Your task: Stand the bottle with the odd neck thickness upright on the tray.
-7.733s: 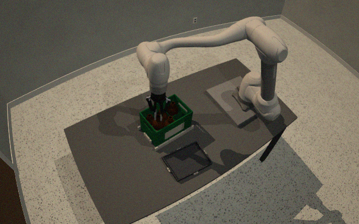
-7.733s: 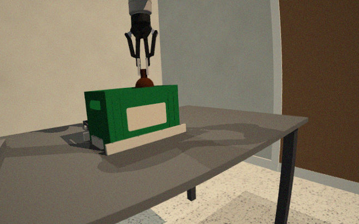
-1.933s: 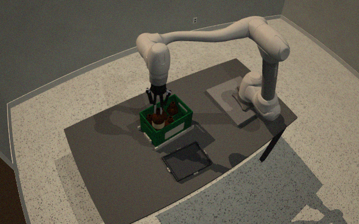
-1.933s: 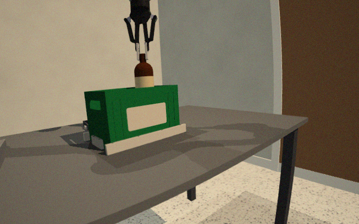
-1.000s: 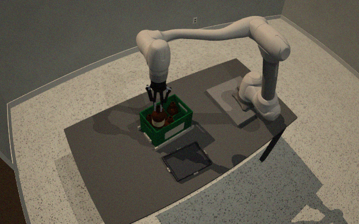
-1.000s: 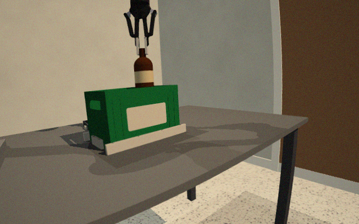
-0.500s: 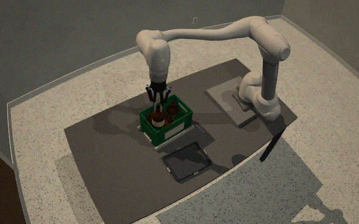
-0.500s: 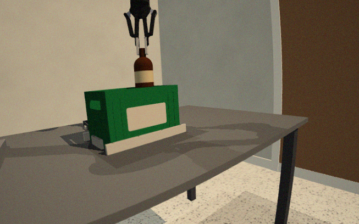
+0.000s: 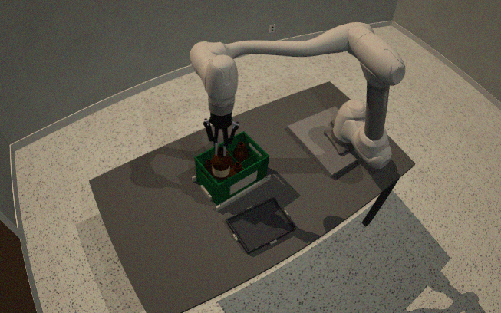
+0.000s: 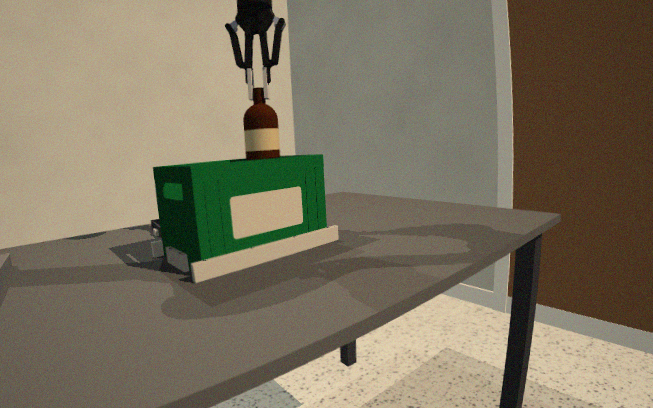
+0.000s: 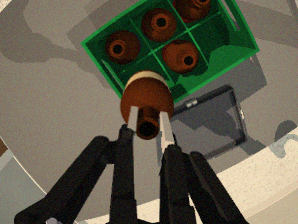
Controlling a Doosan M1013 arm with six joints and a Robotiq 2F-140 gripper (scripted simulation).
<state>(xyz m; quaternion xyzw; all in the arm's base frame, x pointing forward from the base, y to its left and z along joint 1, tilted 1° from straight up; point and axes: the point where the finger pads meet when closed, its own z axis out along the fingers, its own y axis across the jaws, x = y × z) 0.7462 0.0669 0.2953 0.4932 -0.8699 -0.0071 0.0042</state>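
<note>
Now: the bottle 90 mm below my hand. From my hand the other things lie so: crate 250 mm below, 70 mm behind, 60 mm to the right; black tray 320 mm below, 220 mm to the left, 100 mm behind.
</note>
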